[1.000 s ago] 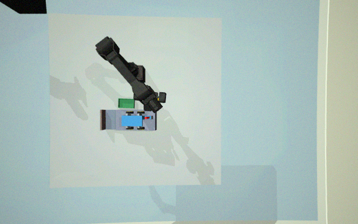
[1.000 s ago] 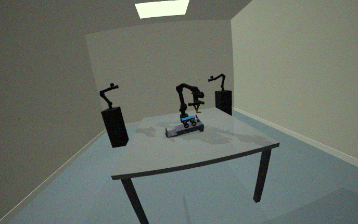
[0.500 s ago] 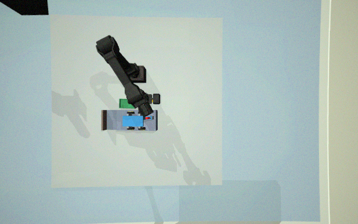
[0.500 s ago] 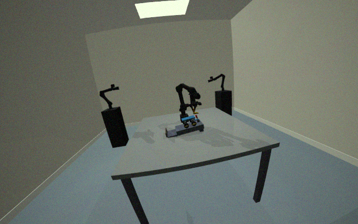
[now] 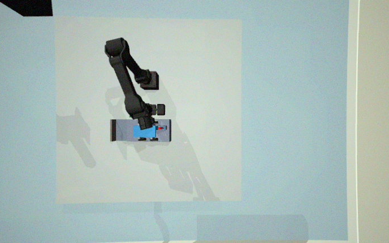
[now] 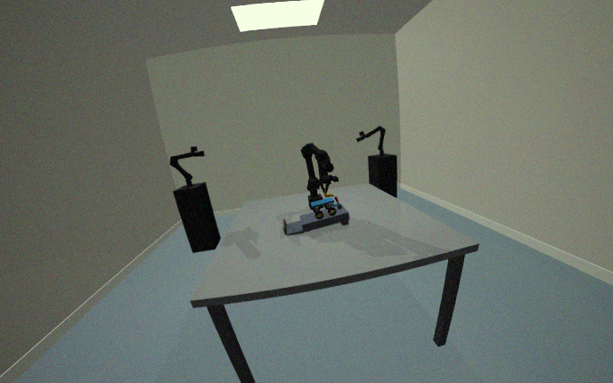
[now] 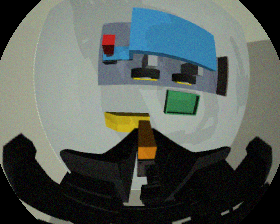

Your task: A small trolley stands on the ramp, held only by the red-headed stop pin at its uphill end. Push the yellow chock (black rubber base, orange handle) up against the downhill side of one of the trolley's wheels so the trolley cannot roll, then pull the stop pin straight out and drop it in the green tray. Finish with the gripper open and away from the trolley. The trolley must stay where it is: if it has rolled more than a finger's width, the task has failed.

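Now: gripper tip 11 cm short of the red-headed stop pin, 5 cm to the right of it and 4 cm above it. From my gripper tip the other things lie so: yellow chock (2 cm to the left, 1 cm below); grey ramp (12 cm below, 12 cm ahead, 6 cm to the right); blue trolley (12 cm ahead, 6 cm below, 5 cm to the right).
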